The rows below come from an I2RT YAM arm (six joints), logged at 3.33 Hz.
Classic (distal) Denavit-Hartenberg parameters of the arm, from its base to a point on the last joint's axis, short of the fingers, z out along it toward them. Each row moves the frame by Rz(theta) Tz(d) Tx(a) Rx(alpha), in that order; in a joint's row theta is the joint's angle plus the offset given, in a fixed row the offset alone. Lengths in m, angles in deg.
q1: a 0.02, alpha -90, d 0.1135, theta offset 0
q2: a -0.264, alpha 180, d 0, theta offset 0
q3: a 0.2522, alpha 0, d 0, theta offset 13.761
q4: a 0.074, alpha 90, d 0, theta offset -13.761
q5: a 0, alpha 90, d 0, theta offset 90
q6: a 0, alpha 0, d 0.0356, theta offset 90
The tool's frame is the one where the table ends.
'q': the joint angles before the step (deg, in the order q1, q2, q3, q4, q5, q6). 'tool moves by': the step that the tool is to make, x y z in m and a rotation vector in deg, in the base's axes. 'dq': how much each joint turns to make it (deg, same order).
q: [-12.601, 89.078, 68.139, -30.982, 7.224, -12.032]
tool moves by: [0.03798, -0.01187, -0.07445, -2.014, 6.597, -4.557]
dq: [0.001, 14.315, -0.002, 8.001, 5.399, 1.814]
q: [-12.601, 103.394, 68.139, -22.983, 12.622, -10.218]
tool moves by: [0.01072, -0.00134, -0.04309, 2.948, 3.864, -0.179]
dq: [0.001, 7.234, 0.000, 2.578, -1.683, 1.181]
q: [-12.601, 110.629, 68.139, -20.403, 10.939, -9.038]
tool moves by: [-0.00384, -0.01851, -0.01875, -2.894, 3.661, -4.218]
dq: [-2.448, 3.038, -0.022, 0.196, 4.088, 0.000]
